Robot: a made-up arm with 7 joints. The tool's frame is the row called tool.
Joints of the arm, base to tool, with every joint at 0 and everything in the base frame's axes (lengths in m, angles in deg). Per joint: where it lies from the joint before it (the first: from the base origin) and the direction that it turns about. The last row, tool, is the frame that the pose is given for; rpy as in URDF.
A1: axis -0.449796 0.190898 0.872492 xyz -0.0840 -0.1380 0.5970
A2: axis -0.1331 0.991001 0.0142 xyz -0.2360 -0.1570 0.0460
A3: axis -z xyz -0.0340 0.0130 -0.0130
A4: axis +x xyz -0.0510 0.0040 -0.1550
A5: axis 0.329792 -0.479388 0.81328 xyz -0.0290 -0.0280 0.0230
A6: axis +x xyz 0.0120 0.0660 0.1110
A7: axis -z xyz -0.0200 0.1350 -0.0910
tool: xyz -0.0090 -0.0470 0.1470 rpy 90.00 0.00 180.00
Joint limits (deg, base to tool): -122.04..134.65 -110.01..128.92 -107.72..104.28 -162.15..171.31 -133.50..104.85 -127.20..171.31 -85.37..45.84
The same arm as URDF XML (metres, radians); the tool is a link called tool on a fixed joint. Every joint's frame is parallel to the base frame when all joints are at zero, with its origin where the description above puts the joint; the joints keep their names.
<robot name="arm">
  <link name="base_link"/>
  <link name="link1"/>
  <link name="link2"/>
  <link name="link3"/>
  <link name="link4"/>
  <link name="link5"/>
  <link name="link6"/>
  <link name="link7"/>
  <link name="tool"/>
  <joint name="A1" type="revolute">
    <parent link="base_link"/>
    <child link="link1"/>
    <origin xyz="-0.084 -0.138 0.597" rpy="0 0 0"/>
    <axis xyz="-0.449796 0.190898 0.872492"/>
    <limit lower="-2.13" upper="2.3501"/>
  </joint>
  <joint name="A2" type="revolute">
    <parent link="link1"/>
    <child link="link2"/>
    <origin xyz="-0.236 -0.157 0.046" rpy="0 0 0"/>
    <axis xyz="-0.1331 0.991001 0.0142"/>
    <limit lower="-1.92" upper="2.2501"/>
  </joint>
  <joint name="A3" type="revolute">
    <parent link="link2"/>
    <child link="link3"/>
    <origin xyz="-0.034 0.013 -0.013" rpy="0 0 0"/>
    <axis xyz="0 0 -1"/>
    <limit lower="-1.8801" upper="1.82"/>
  </joint>
  <joint name="A4" type="revolute">
    <parent link="link3"/>
    <child link="link4"/>
    <origin xyz="-0.051 0.004 -0.155" rpy="0 0 0"/>
    <axis xyz="1 0 0"/>
    <limit lower="-2.8301" upper="2.9899"/>
  </joint>
  <joint name="A5" type="revolute">
    <parent link="link4"/>
    <child link="link5"/>
    <origin xyz="-0.029 -0.028 0.023" rpy="0 0 0"/>
    <axis xyz="0.329792 -0.479388 0.81328"/>
    <limit lower="-2.33" upper="1.83"/>
  </joint>
  <joint name="A6" type="revolute">
    <parent link="link5"/>
    <child link="link6"/>
    <origin xyz="0.012 0.066 0.111" rpy="0 0 0"/>
    <axis xyz="1 0 0"/>
    <limit lower="-2.2201" upper="2.9899"/>
  </joint>
  <joint name="A7" type="revolute">
    <parent link="link6"/>
    <child link="link7"/>
    <origin xyz="-0.02 0.135 -0.091" rpy="0 0 0"/>
    <axis xyz="0 0 -1"/>
    <limit lower="-1.49" upper="0.8001"/>
  </joint>
  <joint name="tool_joint" type="fixed">
    <parent link="link7"/>
    <child link="tool"/>
    <origin xyz="-0.009 -0.047 0.147" rpy="1.5708 0 3.1416"/>
  </joint>
</robot>

